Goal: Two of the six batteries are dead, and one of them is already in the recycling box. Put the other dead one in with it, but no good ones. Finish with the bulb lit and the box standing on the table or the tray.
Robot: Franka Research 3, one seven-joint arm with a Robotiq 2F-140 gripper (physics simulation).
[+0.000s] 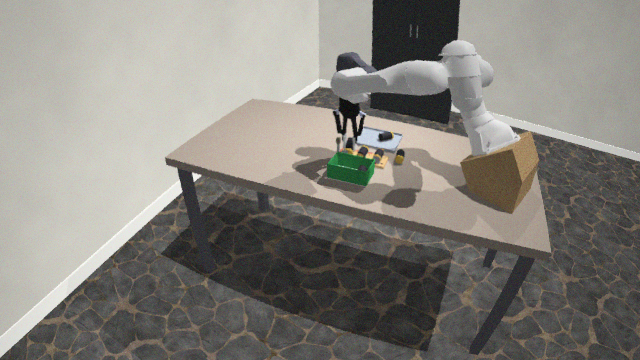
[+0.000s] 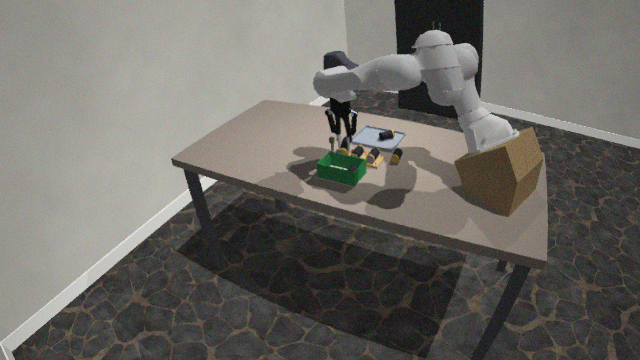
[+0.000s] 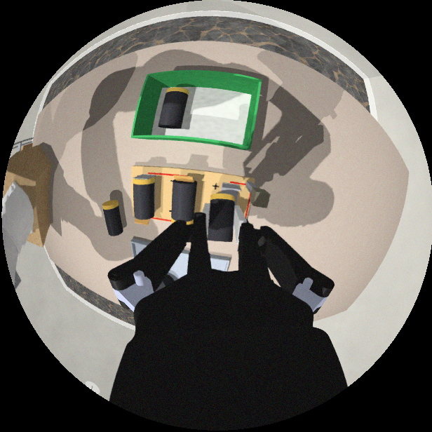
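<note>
My gripper (image 1: 350, 142) (image 2: 343, 142) (image 3: 221, 212) is shut on a black battery with a gold end (image 3: 221, 225), held over the bulb end of the tan holder board (image 1: 383, 164) (image 3: 202, 186). The gap beneath it is hidden. Two batteries (image 3: 144, 200) (image 3: 183, 200) lie side by side on the board, gold ends opposite ways. The bulb (image 1: 338, 141) (image 2: 332, 141) (image 3: 260, 195) looks grey and unlit. The green box (image 1: 350, 172) (image 2: 341, 172) (image 3: 200, 80) stands on the table with one battery (image 3: 173, 108) inside. Another battery (image 1: 399, 156) (image 2: 396, 156) (image 3: 113, 219) lies on the table beside the board.
A grey-blue tray (image 1: 371, 140) (image 2: 369, 137) (image 3: 220, 262) behind the board holds one battery (image 1: 385, 136) (image 2: 386, 135). The brown block (image 1: 500, 175) (image 2: 500, 177) under the arm's base stands at the right end of the table (image 1: 240, 145).
</note>
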